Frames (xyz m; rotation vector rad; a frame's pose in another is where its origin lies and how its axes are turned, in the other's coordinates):
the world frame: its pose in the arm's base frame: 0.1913 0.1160 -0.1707 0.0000 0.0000 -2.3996
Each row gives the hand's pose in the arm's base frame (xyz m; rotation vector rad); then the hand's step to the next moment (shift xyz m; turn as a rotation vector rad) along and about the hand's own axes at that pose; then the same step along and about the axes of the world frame.
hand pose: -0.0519 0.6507 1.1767 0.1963 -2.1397 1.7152
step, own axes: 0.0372 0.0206 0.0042 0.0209 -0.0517 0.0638
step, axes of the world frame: 0.0270 -0.0327 -0.0052 0.0589 0.0424 0.0437
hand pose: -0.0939 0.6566 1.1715 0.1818 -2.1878 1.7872
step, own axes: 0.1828 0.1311 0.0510 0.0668 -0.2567 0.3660
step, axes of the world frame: 0.1638 -0.1448 -0.0735 0.3072 0.2668 0.1968
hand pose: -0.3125 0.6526 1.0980 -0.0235 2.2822 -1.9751
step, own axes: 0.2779 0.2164 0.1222 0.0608 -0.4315 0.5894
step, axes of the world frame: 0.2602 -0.0836 -0.2536 0.4604 0.4590 0.3387
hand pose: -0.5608 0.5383 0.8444 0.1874 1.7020 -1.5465
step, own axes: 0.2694 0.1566 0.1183 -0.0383 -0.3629 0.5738
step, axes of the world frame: 0.1405 0.1079 -0.2824 0.3402 0.4749 0.3480
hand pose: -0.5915 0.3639 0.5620 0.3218 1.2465 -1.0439
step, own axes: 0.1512 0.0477 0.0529 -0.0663 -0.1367 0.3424
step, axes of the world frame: 0.0096 0.1040 -0.1305 0.1130 0.2811 0.2204
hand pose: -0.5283 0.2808 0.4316 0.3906 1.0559 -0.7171
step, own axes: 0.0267 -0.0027 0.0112 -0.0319 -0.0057 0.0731
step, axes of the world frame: 0.0023 0.0223 -0.0185 0.0005 0.0507 0.0619
